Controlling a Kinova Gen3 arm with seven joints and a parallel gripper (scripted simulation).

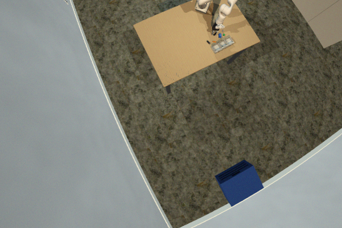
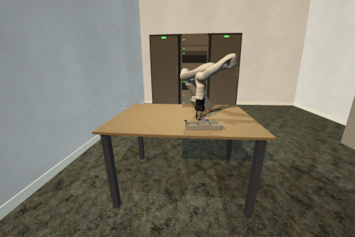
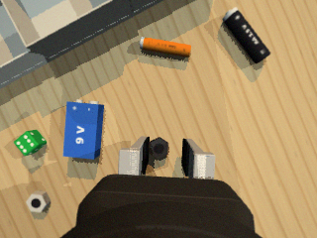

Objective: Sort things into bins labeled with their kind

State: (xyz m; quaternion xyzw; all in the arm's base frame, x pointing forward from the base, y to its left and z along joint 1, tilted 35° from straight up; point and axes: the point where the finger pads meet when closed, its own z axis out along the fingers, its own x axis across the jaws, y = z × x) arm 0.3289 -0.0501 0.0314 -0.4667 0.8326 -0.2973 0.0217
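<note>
Right now my hand is 3 cm above the black part. Also, from my hand: black cylinder 11 cm to the right, 4 cm ahead, 2 cm below; then blue 9V battery 6 cm ahead, 4 cm to the left, 2 cm below; then orange battery 7 cm ahead, 5 cm to the right, 3 cm below.
</note>
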